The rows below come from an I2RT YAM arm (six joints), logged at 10 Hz.
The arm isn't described. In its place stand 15 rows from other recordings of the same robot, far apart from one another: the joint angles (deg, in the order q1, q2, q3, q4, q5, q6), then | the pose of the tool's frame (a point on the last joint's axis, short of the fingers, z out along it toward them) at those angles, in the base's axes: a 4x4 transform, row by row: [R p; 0 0 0 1], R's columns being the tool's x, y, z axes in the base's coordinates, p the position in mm.
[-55.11, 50.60, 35.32, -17.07, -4.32, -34.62] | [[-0.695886 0.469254 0.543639 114.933], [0.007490 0.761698 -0.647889 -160.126], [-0.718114 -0.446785 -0.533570 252.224], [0 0 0 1]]
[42.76, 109.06, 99.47, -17.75, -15.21, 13.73] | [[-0.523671 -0.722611 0.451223 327.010], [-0.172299 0.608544 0.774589 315.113], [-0.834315 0.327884 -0.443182 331.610], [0 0 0 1]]
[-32.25, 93.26, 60.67, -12.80, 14.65, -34.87] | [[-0.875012 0.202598 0.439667 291.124], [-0.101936 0.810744 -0.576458 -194.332], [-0.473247 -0.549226 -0.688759 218.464], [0 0 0 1]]
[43.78, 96.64, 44.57, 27.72, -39.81, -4.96] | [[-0.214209 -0.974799 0.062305 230.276], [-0.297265 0.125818 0.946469 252.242], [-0.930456 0.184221 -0.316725 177.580], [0 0 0 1]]
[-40.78, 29.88, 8.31, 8.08, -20.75, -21.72] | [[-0.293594 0.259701 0.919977 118.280], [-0.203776 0.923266 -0.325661 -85.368], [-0.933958 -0.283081 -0.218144 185.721], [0 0 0 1]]
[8.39, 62.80, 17.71, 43.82, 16.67, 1.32] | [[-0.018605 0.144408 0.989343 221.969], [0.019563 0.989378 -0.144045 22.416], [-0.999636 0.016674 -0.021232 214.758], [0 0 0 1]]
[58.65, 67.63, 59.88, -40.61, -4.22, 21.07] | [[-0.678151 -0.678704 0.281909 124.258], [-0.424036 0.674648 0.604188 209.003], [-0.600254 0.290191 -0.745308 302.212], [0 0 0 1]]
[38.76, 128.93, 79.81, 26.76, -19.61, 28.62] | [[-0.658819 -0.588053 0.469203 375.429], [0.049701 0.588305 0.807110 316.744], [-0.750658 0.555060 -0.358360 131.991], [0 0 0 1]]
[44.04, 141.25, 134.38, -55.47, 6.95, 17.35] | [[-0.801471 -0.430243 0.415374 381.877], [-0.363264 0.901989 0.233355 363.298], [-0.475062 0.036137 -0.879210 212.165], [0 0 0 1]]
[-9.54, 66.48, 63.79, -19.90, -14.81, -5.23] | [[-0.370635 -0.106738 0.922625 260.170], [-0.027073 0.994194 0.104143 -34.497], [-0.928384 0.013621 -0.371373 362.357], [0 0 0 1]]
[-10.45, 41.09, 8.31, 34.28, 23.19, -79.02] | [[-0.538798 0.130759 0.832225 160.885], [-0.818222 0.153914 -0.553916 -43.928], [-0.200520 -0.979394 0.024062 207.607], [0 0 0 1]]
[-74.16, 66.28, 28.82, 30.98, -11.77, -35.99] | [[-0.545858 0.699165 0.461744 76.022], [-0.183760 0.437774 -0.880106 -241.338], [-0.817478 -0.565263 -0.110484 241.531], [0 0 0 1]]
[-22.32, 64.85, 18.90, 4.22, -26.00, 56.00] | [[-0.312238 0.532123 0.786990 191.290], [0.933668 0.324849 0.150786 -61.662], [-0.175416 0.781869 -0.598256 147.548], [0 0 0 1]]
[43.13, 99.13, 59.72, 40.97, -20.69, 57.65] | [[-0.747418 -0.496929 0.440940 280.796], [0.382752 0.220402 0.897175 280.275], [-0.543017 0.839335 0.025468 267.893], [0 0 0 1]]
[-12.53, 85.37, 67.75, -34.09, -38.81, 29.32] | [[-0.770899 0.192051 0.607314 310.776], [0.562216 0.653303 0.507059 -46.212], [-0.299379 0.732333 -0.611604 279.809], [0 0 0 1]]
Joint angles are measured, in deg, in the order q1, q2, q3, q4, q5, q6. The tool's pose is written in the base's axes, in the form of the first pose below.
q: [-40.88 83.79 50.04 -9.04 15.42 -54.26]
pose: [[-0.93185 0.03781 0.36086 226.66], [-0.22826 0.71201 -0.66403 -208.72], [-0.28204 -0.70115 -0.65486 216.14], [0 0 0 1]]
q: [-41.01 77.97 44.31 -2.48 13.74 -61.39]
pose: [[-0.89975 -0.01616 0.43610 213.17], [-0.34769 0.63047 -0.69399 -196.57], [-0.26373 -0.77605 -0.57288 221.81], [0 0 0 1]]
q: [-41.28 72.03 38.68 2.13 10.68 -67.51]
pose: [[-0.85805 -0.06634 0.50927 198.09], [-0.45490 0.55844 -0.69369 -182.69], [-0.23837 -0.82689 -0.50935 223.57], [0 0 0 1]]
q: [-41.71 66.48 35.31 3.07 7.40 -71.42]
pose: [[-0.81786 -0.09603 0.56735 184.89], [-0.53021 0.50885 -0.67819 -170.93], [-0.22357 -0.85548 -0.46709 228.62], [0 0 0 1]]
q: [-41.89 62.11 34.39 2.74 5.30 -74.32]
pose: [[-0.78508 -0.10614 0.61023 176.84], [-0.58363 0.45670 -0.67142 -163.03], [-0.20743 -0.88327 -0.42050 239.77], [0 0 0 1]]
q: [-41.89 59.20 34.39 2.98 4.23 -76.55]
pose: [[-0.76158 -0.10249 0.63991 172.47], [-0.61982 0.40352 -0.67304 -158.22], [-0.18924 -0.90921 -0.37084 251.21], [0 0 0 1]]
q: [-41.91 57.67 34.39 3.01 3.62 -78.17]
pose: [[-0.74847 -0.10665 0.65454 169.91], [-0.64077 0.37065 -0.67233 -155.52], [-0.17090 -0.92263 -0.34575 256.92], [0 0 0 1]]
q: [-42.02 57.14 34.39 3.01 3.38 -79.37]
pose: [[-0.74356 -0.11574 0.65857 168.72], [-0.65068 0.35216 -0.67276 -154.85], [-0.15405 -0.92876 -0.33716 258.85], [0 0 0 1]]
